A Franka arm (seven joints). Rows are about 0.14 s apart.
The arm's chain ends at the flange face. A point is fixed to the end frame.
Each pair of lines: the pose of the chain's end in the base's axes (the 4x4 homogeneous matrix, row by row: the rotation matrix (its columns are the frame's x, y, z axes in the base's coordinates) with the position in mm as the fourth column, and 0 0 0 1 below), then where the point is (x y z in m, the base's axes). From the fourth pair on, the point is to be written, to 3 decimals.
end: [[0.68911, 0.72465, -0.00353, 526.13], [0.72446, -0.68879, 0.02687, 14.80], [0.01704, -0.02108, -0.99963, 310.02], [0, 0, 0, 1]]
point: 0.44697 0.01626 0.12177
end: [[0.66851, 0.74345, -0.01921, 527.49], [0.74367, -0.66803, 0.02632, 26.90], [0.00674, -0.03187, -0.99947, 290.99], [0, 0, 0, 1]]
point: 0.44552 0.02604 0.10394
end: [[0.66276, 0.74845, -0.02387, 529.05], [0.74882, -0.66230, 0.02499, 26.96], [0.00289, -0.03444, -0.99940, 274.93], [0, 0, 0, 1]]
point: 0.44626 0.02524 0.08825
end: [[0.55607, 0.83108, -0.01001, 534.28], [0.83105, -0.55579, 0.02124, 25.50], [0.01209, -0.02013, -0.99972, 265.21], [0, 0, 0, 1]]
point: 0.456 0.013 0.077
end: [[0.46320, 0.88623, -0.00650, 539.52], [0.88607, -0.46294, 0.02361, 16.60], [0.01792, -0.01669, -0.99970, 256.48], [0, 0, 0, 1]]
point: 0.464 -0.004 0.068
